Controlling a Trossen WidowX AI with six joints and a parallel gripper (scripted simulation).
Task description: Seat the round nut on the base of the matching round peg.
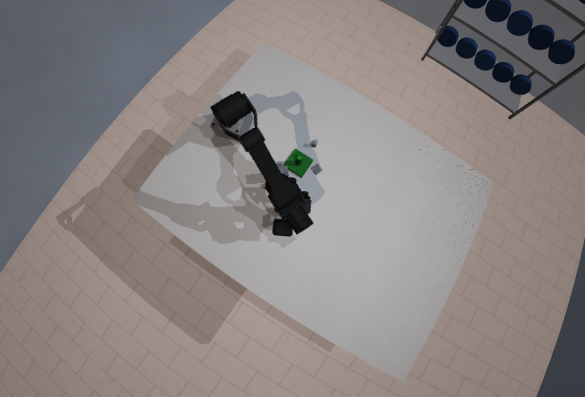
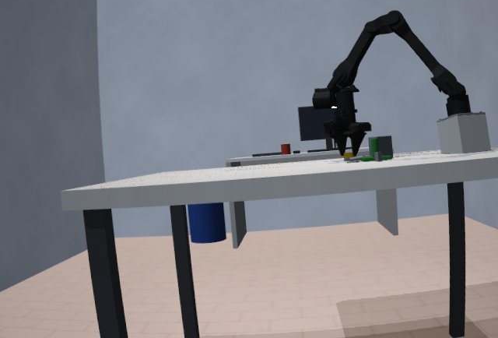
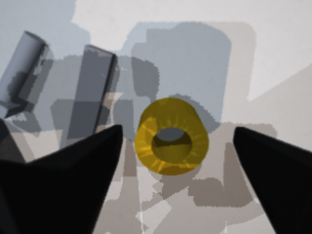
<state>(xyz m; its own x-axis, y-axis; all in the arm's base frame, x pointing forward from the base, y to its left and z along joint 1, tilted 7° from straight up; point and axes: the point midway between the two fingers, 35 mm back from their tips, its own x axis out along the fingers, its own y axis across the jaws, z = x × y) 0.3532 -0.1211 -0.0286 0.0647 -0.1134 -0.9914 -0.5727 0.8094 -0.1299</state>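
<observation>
Right now the long grey bar is 5 cm behind my hand, 4 cm to the left of it and 4 cm below it. Round my hand: grey square piece 1 cm behind, 20 cm to the left, 5 cm below; then block 10 cm behind, 8 cm to the left, 2 cm below; then bolt-like piece 3 cm behind, 9 cm to the left, 4 cm below.
</observation>
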